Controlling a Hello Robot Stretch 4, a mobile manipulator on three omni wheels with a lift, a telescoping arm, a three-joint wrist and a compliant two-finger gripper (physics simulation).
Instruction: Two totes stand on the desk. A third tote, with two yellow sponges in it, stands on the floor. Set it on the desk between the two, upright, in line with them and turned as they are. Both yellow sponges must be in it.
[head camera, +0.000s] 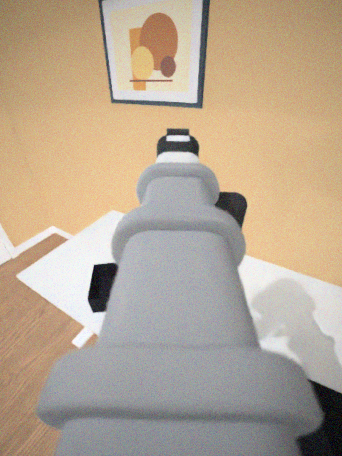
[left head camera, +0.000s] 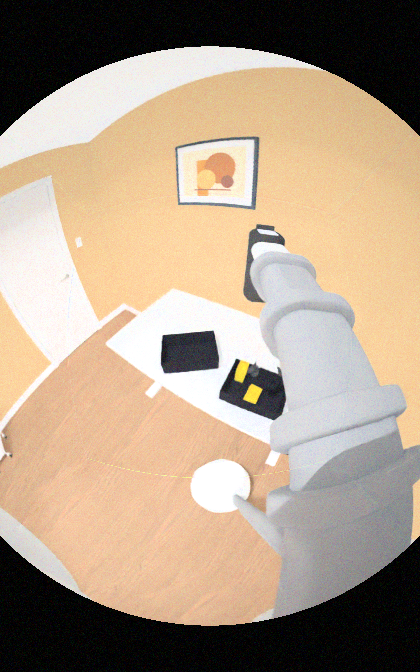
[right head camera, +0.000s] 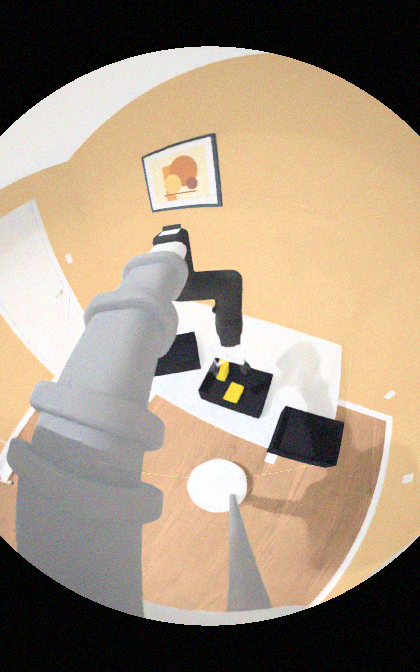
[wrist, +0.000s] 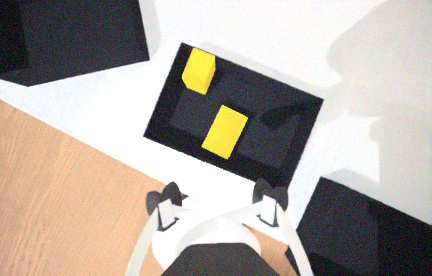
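Observation:
The tote with the sponges (left head camera: 240, 400) (right head camera: 225, 402) (wrist: 250, 165) stands upright on the desk (left head camera: 140, 330) (wrist: 90, 110), between the left tote (head camera: 102, 287) (left head camera: 190, 352) (right head camera: 182, 352) (wrist: 82, 40) and the right tote (right head camera: 310, 437) (wrist: 350, 230). Its edges run nearly parallel to the right tote's; the left tote looks turned differently. One yellow sponge (left head camera: 241, 371) (right head camera: 223, 371) (wrist: 199, 71) leans in its back left corner; the other yellow sponge (left head camera: 253, 394) (right head camera: 234, 393) (wrist: 225, 132) lies inside near the front wall. My gripper (right head camera: 230, 367) (wrist: 217, 195) is open and empty, above and apart from the middle tote.
My arm (head camera: 175, 290) (left head camera: 330, 370) (right head camera: 125, 320) reaches high over the desk and hides parts of it. The wall with a picture (head camera: 155, 50) (left head camera: 217, 172) (right head camera: 182, 172) is behind. A white round thing (left head camera: 220, 485) (right head camera: 217, 485) is in front of the desk's edge.

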